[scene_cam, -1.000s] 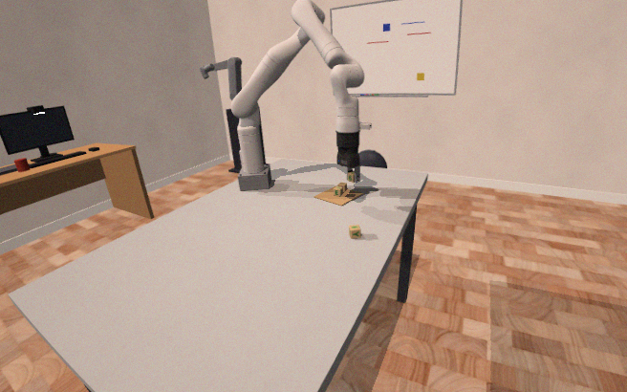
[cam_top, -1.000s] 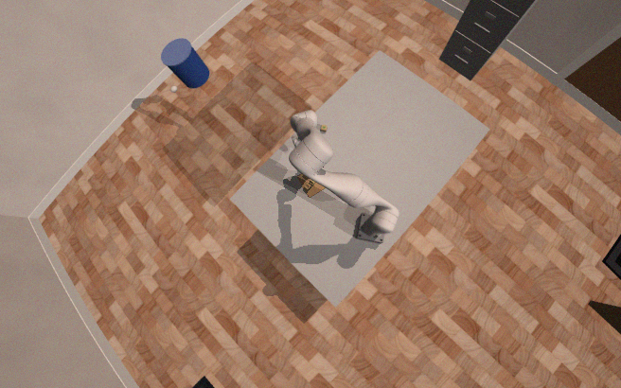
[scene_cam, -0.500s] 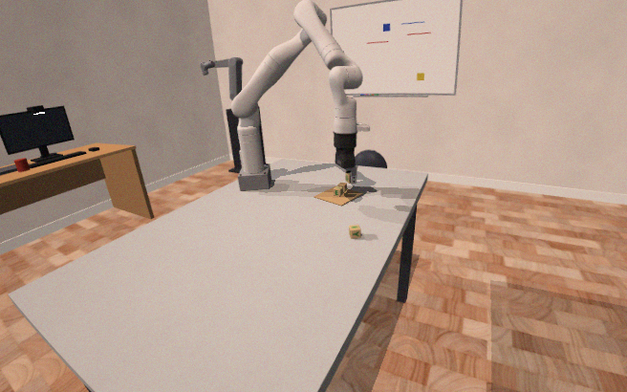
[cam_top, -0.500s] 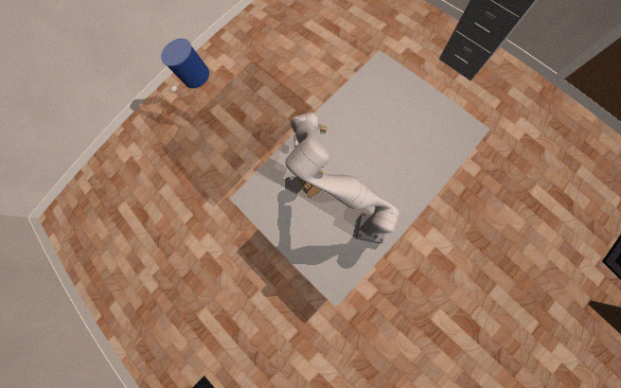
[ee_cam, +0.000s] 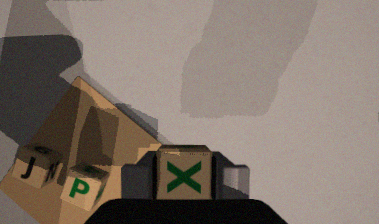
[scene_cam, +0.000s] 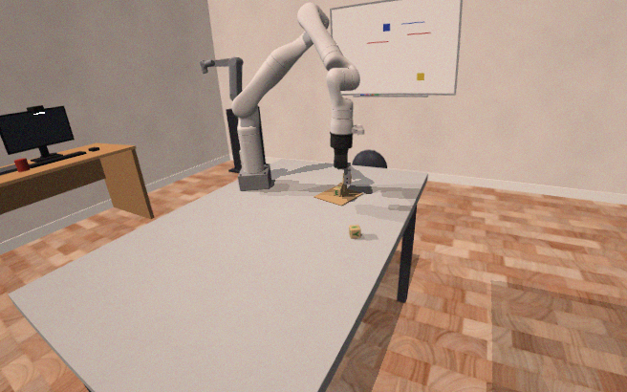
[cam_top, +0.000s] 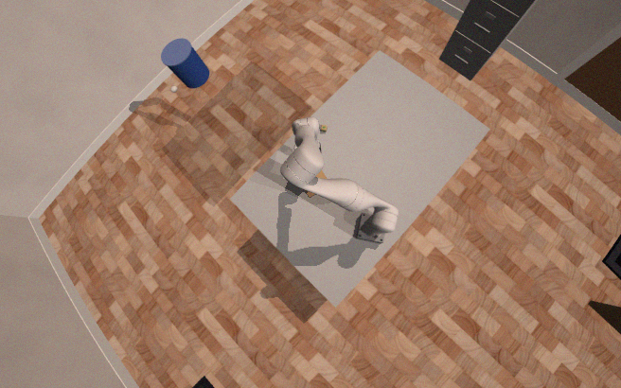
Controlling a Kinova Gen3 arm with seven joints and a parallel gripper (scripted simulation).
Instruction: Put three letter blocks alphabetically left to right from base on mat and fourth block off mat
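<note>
The tan mat is 70 mm behind my hand, 70 mm to the left of it and 100 mm below it. The rest, counted from my hand: X block (right at my hand).
</note>
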